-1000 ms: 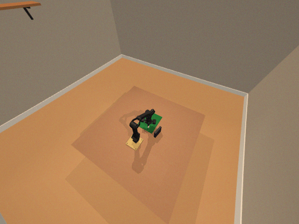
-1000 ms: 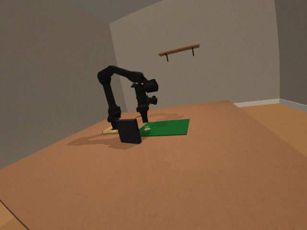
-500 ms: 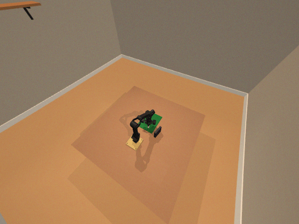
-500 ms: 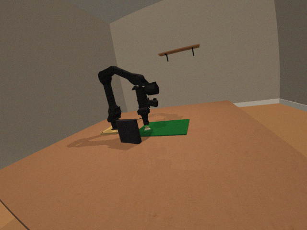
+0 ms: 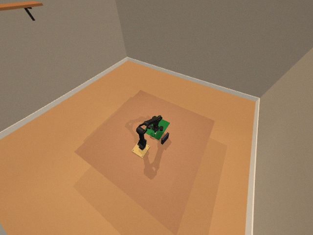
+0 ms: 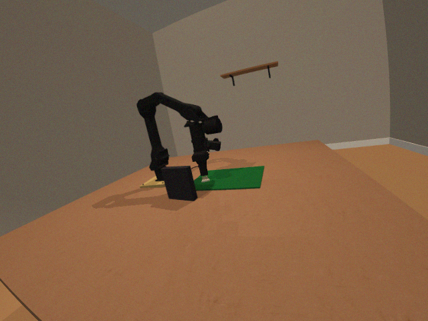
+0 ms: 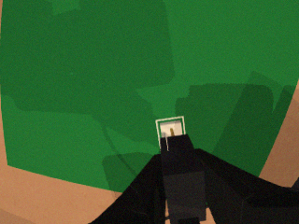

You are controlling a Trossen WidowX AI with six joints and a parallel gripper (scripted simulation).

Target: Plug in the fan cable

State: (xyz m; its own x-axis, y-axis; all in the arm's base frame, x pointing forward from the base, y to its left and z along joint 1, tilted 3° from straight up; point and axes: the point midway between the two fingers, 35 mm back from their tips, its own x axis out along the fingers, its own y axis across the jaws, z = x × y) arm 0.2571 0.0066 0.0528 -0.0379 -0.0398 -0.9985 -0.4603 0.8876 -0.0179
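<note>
Now: gripper tip 10 mm past the dark fan plug and 10 mm below it. Also, from my gripper tip: white fan header 10 mm behind, 40 mm below; then green board 80 mm ahead, 40 mm to the left, 60 mm below; then black fan 20 mm behind, 150 mm to the right, 20 mm above.
</note>
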